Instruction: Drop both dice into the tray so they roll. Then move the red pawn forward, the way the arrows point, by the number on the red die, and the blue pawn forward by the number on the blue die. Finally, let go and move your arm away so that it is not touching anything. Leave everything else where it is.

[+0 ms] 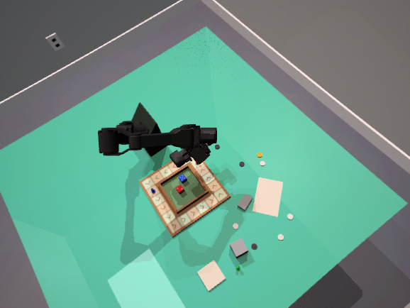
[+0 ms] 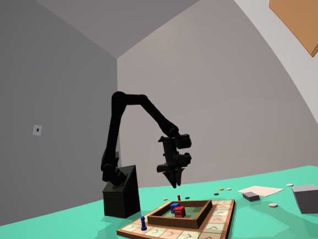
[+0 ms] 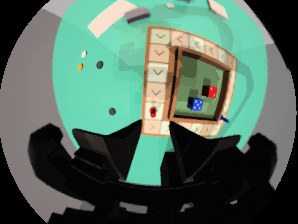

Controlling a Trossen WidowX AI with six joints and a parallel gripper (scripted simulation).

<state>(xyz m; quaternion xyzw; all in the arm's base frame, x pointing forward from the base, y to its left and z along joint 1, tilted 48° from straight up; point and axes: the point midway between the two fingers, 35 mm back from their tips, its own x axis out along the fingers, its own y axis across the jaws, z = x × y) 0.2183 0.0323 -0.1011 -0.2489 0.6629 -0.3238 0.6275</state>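
My gripper tip is now 50 mm above the red pawn. The rest, counted from my gripper tip: green piece: 420 mm ahead, 160 mm to the right, 60 mm below; then green tray floor: 120 mm to the right, 70 mm below, 50 mm ahead; then blue pawn: 220 mm to the right, 50 mm below, 30 mm behind.
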